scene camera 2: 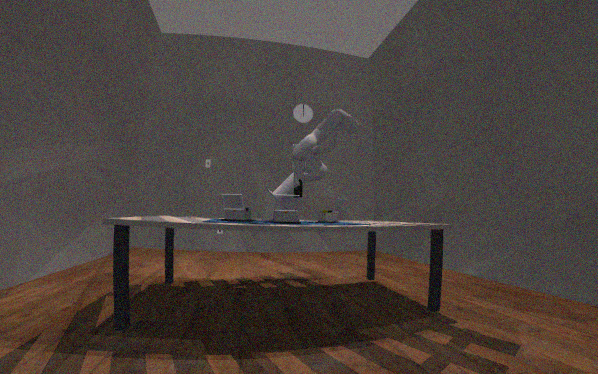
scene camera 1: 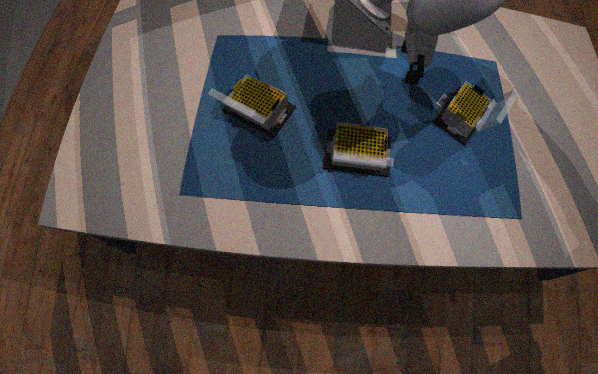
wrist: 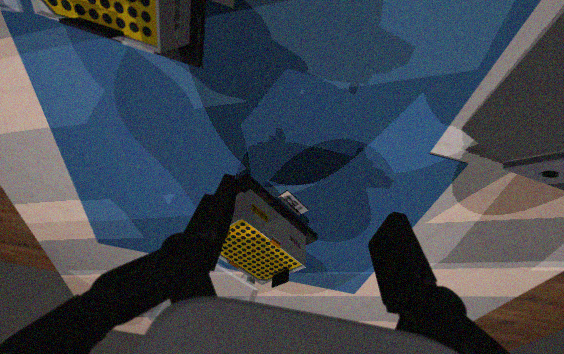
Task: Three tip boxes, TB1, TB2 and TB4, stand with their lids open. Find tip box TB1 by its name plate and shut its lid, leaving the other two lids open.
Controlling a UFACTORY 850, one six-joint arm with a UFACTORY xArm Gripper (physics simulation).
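Three tip boxes with yellow perforated tops and raised whitish lids stand on the blue mat (scene camera 1: 210,175): a left box (scene camera 1: 257,97) (scene camera 2: 237,216), a middle box (scene camera 1: 361,141) (scene camera 2: 286,216) (wrist: 112,17) and a right box (scene camera 1: 469,106) (scene camera 2: 328,216) (wrist: 262,250). The right box's name plate (scene camera 1: 442,100) (wrist: 293,202) appears upside down and blurred in the wrist view, seemingly TB4. I cannot tell which other box is TB1. My gripper (scene camera 1: 414,77) (scene camera 2: 298,189) (wrist: 308,211) is open and empty, above the mat, behind and left of the right box.
The grey robot base (scene camera 1: 360,25) (wrist: 520,100) stands behind the mat. The striped table (scene camera 1: 150,220) (scene camera 2: 150,220) reaches beyond the mat. The arm (scene camera 1: 450,15) (scene camera 2: 312,145) comes in from the back. In the wrist view, the middle box is cut off at upper left.
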